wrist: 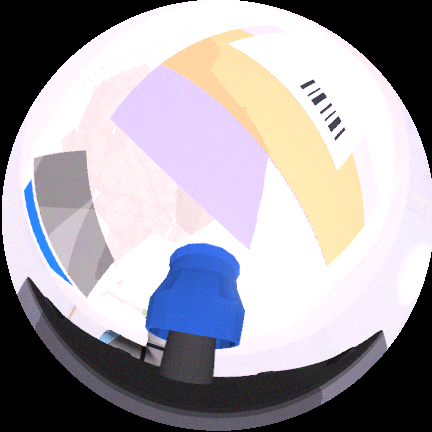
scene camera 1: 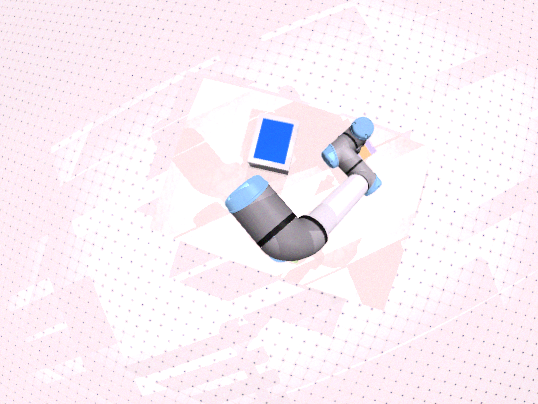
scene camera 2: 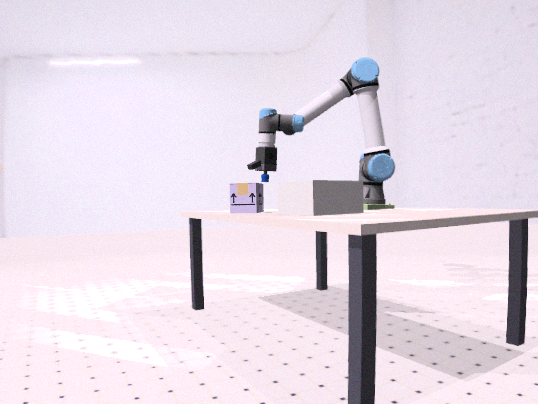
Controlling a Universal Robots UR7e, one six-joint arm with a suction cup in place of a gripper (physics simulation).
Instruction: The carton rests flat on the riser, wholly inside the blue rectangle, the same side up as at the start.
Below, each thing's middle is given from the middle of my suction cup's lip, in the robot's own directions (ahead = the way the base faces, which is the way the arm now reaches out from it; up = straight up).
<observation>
I see the lilac carton (scene camera 2: pixel 244 197) 80 mm below my suction cup, 60 mm ahead of it and 50 mm to the right of it. Also, from my suction cup: grey riser (scene camera 2: pixel 311 197) (330 mm to the left, 80 mm below, 40 mm behind).
</observation>
